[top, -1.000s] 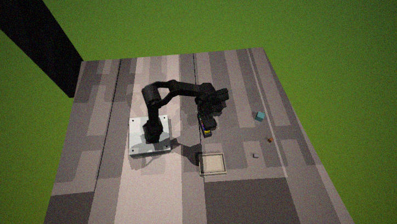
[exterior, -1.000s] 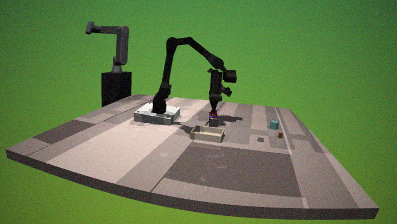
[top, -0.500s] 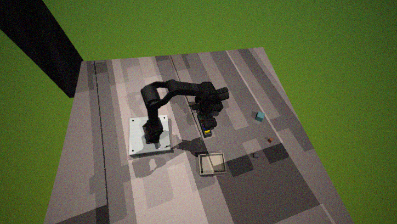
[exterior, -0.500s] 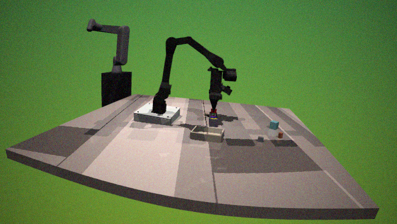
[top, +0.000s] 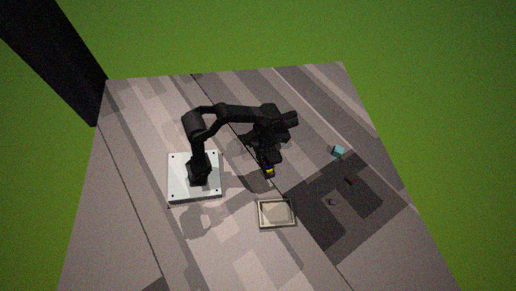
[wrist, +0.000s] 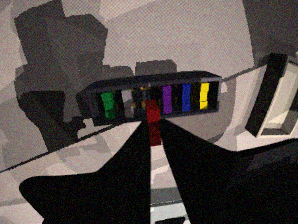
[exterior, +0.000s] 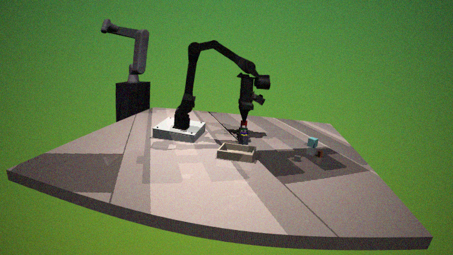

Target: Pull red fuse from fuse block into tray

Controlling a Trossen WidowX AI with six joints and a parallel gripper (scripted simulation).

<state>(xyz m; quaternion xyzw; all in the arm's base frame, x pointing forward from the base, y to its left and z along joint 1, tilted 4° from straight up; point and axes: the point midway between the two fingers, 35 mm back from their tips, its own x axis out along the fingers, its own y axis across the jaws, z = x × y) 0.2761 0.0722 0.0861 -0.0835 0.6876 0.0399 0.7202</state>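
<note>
Now: the beige tray 230 mm to the right of my gripper tip, 80 mm below it and 10 mm ahead of it. Round my gripper tip: red fuse 10 mm below; then yellow fuse 60 mm to the right, 60 mm below, 10 mm ahead; then purple fuse 60 mm below, 20 mm to the right.
</note>
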